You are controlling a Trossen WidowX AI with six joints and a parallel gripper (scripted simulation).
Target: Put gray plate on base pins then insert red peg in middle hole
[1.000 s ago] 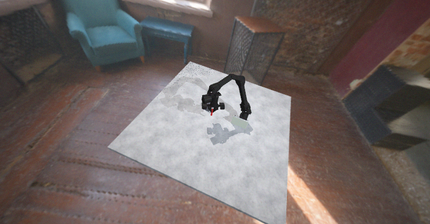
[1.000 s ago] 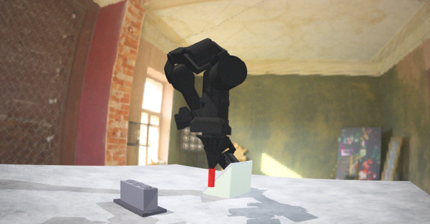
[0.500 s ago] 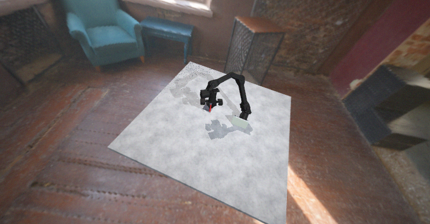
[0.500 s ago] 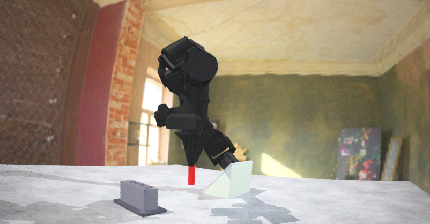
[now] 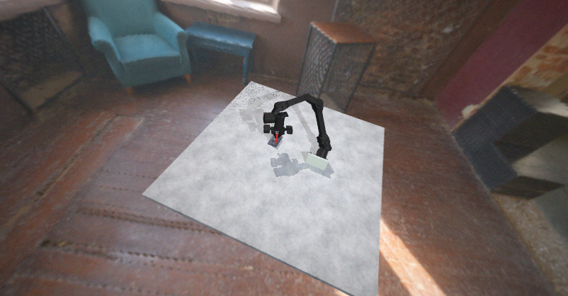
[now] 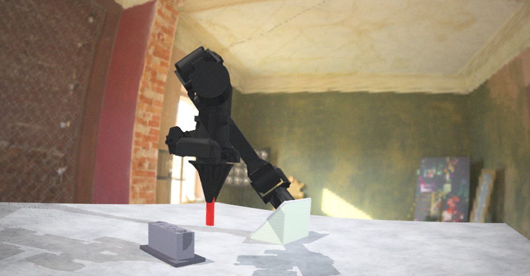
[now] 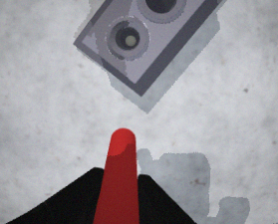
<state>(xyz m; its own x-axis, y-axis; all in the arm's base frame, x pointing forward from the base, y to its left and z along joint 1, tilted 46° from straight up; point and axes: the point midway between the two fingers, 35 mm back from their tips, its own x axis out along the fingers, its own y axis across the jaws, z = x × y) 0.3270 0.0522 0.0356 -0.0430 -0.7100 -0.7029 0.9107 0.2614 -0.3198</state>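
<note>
Now: gripper tip 3 cm short of the gray plate, 8 cm to the left of it and 7 cm above it. Also, from my gripper tip: dark base (2 cm ahead, 8 cm to the right, 11 cm below); red peg (right at my gripper tip).
</note>
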